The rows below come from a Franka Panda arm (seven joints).
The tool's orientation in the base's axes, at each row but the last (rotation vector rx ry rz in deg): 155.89, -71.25, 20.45; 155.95, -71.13, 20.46; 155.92, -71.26, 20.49; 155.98, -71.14, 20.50; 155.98, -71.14, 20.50; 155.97, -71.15, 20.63; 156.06, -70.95, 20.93; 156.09, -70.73, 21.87; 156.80, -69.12, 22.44; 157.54, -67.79, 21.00; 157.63, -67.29, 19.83
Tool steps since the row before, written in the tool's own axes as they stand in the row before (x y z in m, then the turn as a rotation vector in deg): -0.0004, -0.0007, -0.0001, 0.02, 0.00, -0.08; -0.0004, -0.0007, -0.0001, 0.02, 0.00, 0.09; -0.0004, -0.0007, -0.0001, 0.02, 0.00, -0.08; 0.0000, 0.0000, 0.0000, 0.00, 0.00, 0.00; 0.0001, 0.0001, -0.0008, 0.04, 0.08, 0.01; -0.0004, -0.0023, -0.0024, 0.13, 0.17, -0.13; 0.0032, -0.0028, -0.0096, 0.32, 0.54, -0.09; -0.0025, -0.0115, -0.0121, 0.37, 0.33, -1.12; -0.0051, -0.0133, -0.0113, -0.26, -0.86, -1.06; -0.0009, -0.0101, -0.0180, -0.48, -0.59, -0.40; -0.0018, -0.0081, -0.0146, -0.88, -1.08, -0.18
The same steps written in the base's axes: 0.0003, 0.0008, 0.0000, 0.00, 0.00, 0.08; 0.0003, 0.0008, 0.0000, 0.03, -0.03, -0.08; 0.0003, 0.0008, 0.0000, 0.00, 0.00, 0.08; 0.0000, 0.0000, 0.0000, 0.00, 0.00, 0.00; -0.0001, 0.0000, 0.0008, -0.03, -0.08, 0.00; 0.0011, 0.0023, 0.0022, -0.07, -0.18, 0.16; 0.0026, 0.0016, 0.0101, -0.22, -0.57, 0.18; 0.0049, 0.0120, 0.0108, -0.21, -0.24, 1.18; 0.0044, 0.0150, 0.0092, 0.27, 0.99, 0.93; 0.0037, 0.0113, 0.0169, 0.04, 0.82, 0.24; 0.0023, 0.0099, 0.0134, 0.16, 1.39, -0.09
